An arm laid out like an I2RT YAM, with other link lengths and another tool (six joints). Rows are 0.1 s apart.
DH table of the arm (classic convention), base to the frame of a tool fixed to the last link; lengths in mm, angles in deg. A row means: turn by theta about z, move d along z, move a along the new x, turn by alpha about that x. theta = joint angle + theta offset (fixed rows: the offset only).
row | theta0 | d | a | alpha
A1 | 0 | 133.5 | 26.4 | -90
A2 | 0 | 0 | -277.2 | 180
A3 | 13.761 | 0 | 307.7 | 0
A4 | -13.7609 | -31 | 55.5 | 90
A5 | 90 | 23.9 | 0 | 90
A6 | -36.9 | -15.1 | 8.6 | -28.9
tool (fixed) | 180 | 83.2 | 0 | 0
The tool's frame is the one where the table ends.
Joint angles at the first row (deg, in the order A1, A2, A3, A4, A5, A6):
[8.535 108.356 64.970 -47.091 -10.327 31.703]
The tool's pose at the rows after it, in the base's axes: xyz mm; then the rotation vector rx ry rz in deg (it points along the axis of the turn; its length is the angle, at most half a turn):
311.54 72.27 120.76 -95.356 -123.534 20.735
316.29 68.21 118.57 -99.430 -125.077 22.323
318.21 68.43 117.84 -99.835 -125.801 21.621
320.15 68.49 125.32 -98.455 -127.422 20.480
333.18 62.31 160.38 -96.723 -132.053 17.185
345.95 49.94 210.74 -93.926 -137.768 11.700
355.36 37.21 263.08 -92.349 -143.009 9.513
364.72 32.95 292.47 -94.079 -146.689 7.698
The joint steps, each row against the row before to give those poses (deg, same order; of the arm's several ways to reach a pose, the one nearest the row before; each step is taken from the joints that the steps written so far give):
[-0.546 0.000 -1.487 4.328 1.617 0.875]
[-0.219 -0.001 -0.087 2.228 3.672 0.458]
[0.023 0.001 0.022 0.875 0.109 -0.086]
[-0.022 -0.853 0.655 -0.808 -0.787 -1.290]
[-1.116 -2.667 4.437 -4.109 -1.202 -3.760]
[-2.185 -3.234 6.536 -5.967 -2.885 -5.310]
[-1.815 -1.552 8.349 -7.060 -0.765 -4.722]
[-0.481 0.021 5.725 -1.945 0.809 -1.268]

